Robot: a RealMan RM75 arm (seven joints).
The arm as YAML. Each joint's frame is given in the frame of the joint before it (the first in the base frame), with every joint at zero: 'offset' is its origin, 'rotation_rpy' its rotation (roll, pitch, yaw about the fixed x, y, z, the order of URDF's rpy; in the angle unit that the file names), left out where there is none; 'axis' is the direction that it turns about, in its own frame. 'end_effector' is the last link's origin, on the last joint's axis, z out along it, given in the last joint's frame.
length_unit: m
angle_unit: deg
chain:
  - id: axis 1
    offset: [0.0, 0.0, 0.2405]
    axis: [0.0, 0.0, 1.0]
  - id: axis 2
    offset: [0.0, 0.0, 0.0]
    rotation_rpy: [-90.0, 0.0, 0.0]
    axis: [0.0, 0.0, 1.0]
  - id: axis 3
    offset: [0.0, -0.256, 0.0]
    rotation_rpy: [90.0, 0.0, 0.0]
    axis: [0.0, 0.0, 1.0]
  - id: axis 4
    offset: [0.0, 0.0, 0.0]
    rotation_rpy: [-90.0, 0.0, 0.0]
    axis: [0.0, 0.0, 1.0]
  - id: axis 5
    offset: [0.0, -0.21, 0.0]
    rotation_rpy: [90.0, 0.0, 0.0]
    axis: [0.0, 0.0, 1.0]
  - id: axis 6
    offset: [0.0, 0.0, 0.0]
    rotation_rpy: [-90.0, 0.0, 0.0]
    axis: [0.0, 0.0, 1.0]
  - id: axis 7
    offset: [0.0, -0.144, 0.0]
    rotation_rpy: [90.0, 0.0, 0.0]
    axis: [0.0, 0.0, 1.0]
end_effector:
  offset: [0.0, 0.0, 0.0]
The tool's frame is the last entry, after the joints.
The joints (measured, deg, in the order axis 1, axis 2, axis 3, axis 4, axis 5, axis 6, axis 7), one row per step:
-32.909, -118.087, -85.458, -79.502, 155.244, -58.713, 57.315
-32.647, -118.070, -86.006, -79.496, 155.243, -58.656, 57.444
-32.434, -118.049, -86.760, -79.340, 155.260, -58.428, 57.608
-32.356, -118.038, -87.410, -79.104, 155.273, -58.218, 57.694
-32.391, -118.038, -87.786, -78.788, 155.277, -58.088, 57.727
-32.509, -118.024, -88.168, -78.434, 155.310, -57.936, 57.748
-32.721, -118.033, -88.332, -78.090, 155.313, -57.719, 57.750
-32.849, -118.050, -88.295, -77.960, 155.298, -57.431, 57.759
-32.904, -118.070, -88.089, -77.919, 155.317, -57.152, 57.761
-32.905, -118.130, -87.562, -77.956, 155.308, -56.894, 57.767
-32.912, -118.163, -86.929, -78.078, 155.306, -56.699, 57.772
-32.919, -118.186, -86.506, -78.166, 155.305, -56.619, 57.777
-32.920, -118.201, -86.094, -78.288, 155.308, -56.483, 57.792
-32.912, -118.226, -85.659, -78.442, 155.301, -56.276, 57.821
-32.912, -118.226, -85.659, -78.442, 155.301, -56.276, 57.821
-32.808, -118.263, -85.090, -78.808, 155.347, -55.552, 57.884
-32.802, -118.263, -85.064, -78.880, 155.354, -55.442, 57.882
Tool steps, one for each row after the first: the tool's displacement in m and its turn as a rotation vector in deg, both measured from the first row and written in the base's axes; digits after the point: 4 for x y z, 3 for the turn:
-0.0024, 0.0007, 0.0023, 0.413, -0.193, 0.395
-0.0052, 0.0022, 0.0053, 1.041, -0.465, 0.837
-0.0074, 0.0037, 0.0076, 1.567, -0.713, 1.236
-0.0090, 0.0047, 0.0085, 1.811, -0.825, 1.552
-0.0102, 0.0060, 0.0096, 2.082, -0.909, 1.813
-0.0103, 0.0071, 0.0097, 2.220, -0.978, 1.847
-0.0094, 0.0078, 0.0093, 2.322, -1.061, 1.636
-0.0085, 0.0080, 0.0086, 2.341, -1.061, 1.346
-0.0070, 0.0072, 0.0064, 2.102, -0.979, 0.903
-0.0051, 0.0062, 0.0041, 1.789, -0.823, 0.367
-0.0039, 0.0054, 0.0025, 1.546, -0.701, 0.031
-0.0025, 0.0048, 0.0011, 1.364, -0.603, -0.367
-0.0009, 0.0041, -0.0003, 1.210, -0.544, -0.846
-0.0009, 0.0041, -0.0003, 1.210, -0.544, -0.846
0.0022, 0.0038, -0.0014, 1.381, -0.657, -1.828
0.0028, 0.0039, -0.0013, 1.464, -0.710, -1.964

